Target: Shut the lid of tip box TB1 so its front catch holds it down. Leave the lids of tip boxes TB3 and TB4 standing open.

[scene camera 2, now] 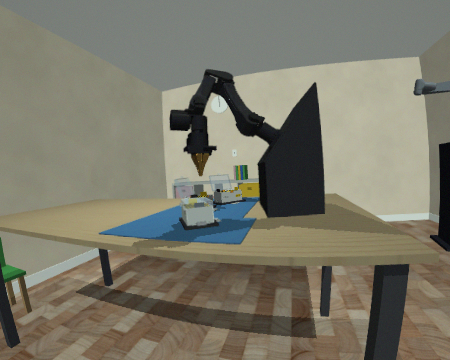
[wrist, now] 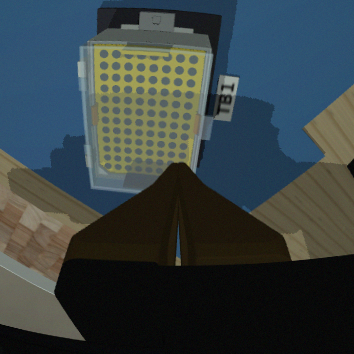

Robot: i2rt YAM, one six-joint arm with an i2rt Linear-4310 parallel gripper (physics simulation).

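Places are measured from the arm's base along level axes (x right, y ahead, z up), in millimetres.
Where they show: gripper, fingertip midpoint: [scene camera 2: 200,176] [wrist: 177,174]; arm's base at its link origin: [scene camera 2: 276,138].
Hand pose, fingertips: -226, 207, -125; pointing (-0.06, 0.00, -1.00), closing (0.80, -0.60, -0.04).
Each offset is from my fingertips to the top centre of the thing, as dx, dy, dz. "spot": to the spot under its first point. Level surfaces: height alone.
Tip box TB1 @(-27, -7, -75) [scene camera 2: 197,216] [wrist: 150,38] stands on the blue mat, a white box with a yellow perforated rack. Its clear lid @(spot: -76, -36, -77) [scene camera 2: 197,202] [wrist: 115,187] lies over the rack; whether it sits fully down is unclear. The grey front catch @(spot: +11, +52, -134) [wrist: 157,21] shows at the box's far end in the wrist view; whether it holds the lid is unclear. My gripper [scene camera 2: 201,175] [wrist: 177,174] is shut and empty, above TB1 and apart from it. Behind, another tip box @(+379, +103, -86) [scene camera 2: 228,195] has its clear lid [scene camera 2: 220,182] standing open; its label is unreadable. More box parts behind TB1 are partly hidden.
The blue mat @(dz -152) [scene camera 2: 145,229] [wrist: 40,55] lies on the wooden table @(dz -155) [scene camera 2: 320,245]. A white TB1 label @(spot: +16, -44, -150) [wrist: 227,98] lies beside the box. The black arm base [scene camera 2: 295,175] stands to the right in the scene view. Shelves with books [scene camera 2: 241,172] stand beyond the table.
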